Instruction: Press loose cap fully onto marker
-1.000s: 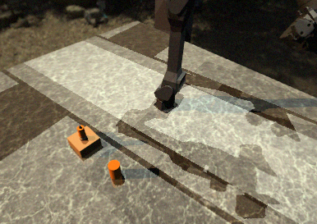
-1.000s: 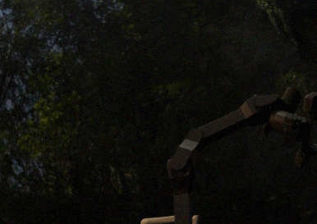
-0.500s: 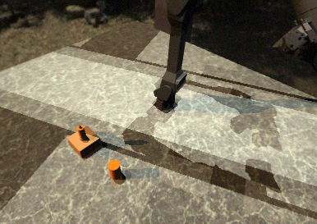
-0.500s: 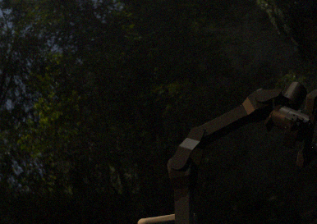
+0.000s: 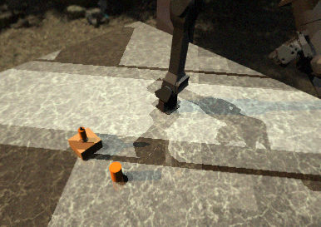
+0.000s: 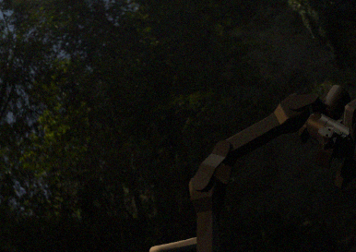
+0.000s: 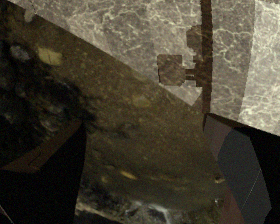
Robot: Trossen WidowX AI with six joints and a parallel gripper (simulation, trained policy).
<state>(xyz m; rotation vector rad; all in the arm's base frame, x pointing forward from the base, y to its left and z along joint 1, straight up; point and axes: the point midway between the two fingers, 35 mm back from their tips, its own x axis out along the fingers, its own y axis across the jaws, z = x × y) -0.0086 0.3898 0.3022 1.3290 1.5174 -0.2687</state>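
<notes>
The orange cap is 310 mm to the right of my gripper tip, 310 mm ahead of it and 250 mm below it. From my gripper tip the other things lie so: orange marker (460 mm to the right, 310 mm ahead, 210 mm below).
</notes>
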